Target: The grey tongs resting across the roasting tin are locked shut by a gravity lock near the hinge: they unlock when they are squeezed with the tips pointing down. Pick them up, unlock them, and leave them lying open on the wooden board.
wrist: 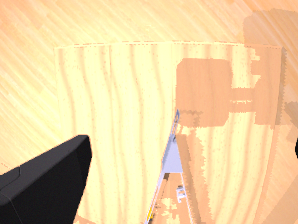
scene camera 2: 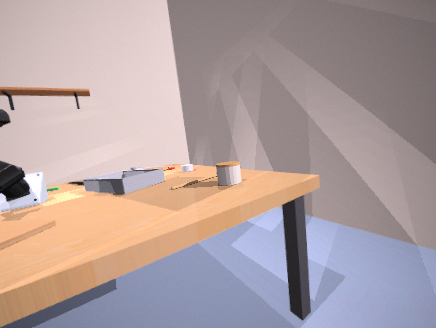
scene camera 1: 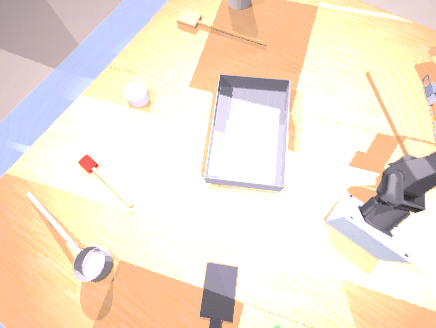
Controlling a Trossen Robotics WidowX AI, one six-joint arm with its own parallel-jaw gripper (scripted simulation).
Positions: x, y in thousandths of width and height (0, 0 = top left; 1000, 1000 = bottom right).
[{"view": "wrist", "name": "my gripper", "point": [673, 645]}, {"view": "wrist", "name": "wooden board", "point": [418, 431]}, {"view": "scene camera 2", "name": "roasting tin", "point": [283, 556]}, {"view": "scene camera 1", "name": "roasting tin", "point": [570, 431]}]
